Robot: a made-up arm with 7 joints.
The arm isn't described. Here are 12 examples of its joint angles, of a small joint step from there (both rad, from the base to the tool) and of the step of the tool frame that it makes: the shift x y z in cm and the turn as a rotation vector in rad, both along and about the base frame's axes.
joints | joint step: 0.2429 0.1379 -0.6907 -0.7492 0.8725 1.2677 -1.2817 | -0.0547 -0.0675 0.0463 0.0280 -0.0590 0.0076 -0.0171
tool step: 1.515 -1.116 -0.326 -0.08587 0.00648 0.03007
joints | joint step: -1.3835 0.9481 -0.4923 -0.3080 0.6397 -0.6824 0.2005 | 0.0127 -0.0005 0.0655 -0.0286 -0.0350 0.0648 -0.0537
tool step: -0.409 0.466 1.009 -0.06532 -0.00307 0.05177
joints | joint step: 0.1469 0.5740 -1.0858 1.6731 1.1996 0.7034 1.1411 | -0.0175 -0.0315 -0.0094 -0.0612 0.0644 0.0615 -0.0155
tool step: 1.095 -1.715 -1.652 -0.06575 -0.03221 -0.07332
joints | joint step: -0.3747 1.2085 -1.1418 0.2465 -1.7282 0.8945 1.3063 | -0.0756 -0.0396 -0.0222 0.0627 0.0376 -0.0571 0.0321
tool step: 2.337 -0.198 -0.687 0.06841 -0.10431 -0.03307
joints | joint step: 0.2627 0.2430 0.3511 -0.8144 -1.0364 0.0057 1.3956 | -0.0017 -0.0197 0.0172 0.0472 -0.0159 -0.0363 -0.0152
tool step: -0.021 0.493 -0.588 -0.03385 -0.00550 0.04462
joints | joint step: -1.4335 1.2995 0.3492 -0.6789 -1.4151 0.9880 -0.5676 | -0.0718 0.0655 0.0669 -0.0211 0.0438 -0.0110 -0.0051
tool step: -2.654 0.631 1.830 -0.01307 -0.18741 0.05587
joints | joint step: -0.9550 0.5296 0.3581 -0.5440 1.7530 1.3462 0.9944 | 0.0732 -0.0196 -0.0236 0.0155 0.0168 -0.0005 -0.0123
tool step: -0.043 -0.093 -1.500 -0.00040 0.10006 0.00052
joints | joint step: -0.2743 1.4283 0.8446 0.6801 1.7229 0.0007 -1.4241 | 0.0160 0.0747 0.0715 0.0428 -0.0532 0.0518 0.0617
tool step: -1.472 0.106 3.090 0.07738 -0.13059 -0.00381
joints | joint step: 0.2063 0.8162 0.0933 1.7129 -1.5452 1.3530 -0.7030 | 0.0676 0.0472 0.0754 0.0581 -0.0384 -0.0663 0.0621
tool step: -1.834 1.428 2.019 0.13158 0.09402 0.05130
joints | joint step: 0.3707 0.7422 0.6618 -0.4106 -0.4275 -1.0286 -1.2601 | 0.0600 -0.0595 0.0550 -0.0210 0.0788 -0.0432 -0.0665
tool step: -1.845 -0.662 -0.305 0.13270 0.02524 0.03520
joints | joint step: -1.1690 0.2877 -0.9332 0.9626 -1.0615 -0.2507 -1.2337 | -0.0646 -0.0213 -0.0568 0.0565 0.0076 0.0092 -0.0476
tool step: 0.783 -1.039 1.149 0.06322 -0.02663 -0.07173
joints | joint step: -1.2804 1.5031 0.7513 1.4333 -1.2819 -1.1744 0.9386 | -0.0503 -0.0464 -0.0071 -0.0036 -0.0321 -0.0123 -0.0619
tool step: 1.677 -0.257 -0.747 0.01120 -0.01867 -0.03610
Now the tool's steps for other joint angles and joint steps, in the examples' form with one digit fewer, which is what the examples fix.
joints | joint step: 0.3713 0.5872 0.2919 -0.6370 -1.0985 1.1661 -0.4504 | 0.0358 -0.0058 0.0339 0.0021 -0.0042 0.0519 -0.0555
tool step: -1.11 0.38 0.03 -0.0360 0.0586 -0.0062
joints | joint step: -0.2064 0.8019 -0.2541 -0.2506 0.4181 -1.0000 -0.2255 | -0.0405 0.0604 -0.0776 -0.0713 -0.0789 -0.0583 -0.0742
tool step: -0.57 -0.29 1.50 0.0229 -0.0129 -0.1830
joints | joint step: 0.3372 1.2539 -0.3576 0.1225 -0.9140 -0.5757 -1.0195 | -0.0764 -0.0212 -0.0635 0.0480 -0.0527 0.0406 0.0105
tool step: 0.67 0.09 -1.20 -0.0214 0.0320 0.0635
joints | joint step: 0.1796 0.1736 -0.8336 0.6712 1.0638 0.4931 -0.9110 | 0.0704 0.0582 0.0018 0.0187 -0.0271 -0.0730 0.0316
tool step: -3.19 1.99 0.40 -0.0083 0.0751 -0.0051
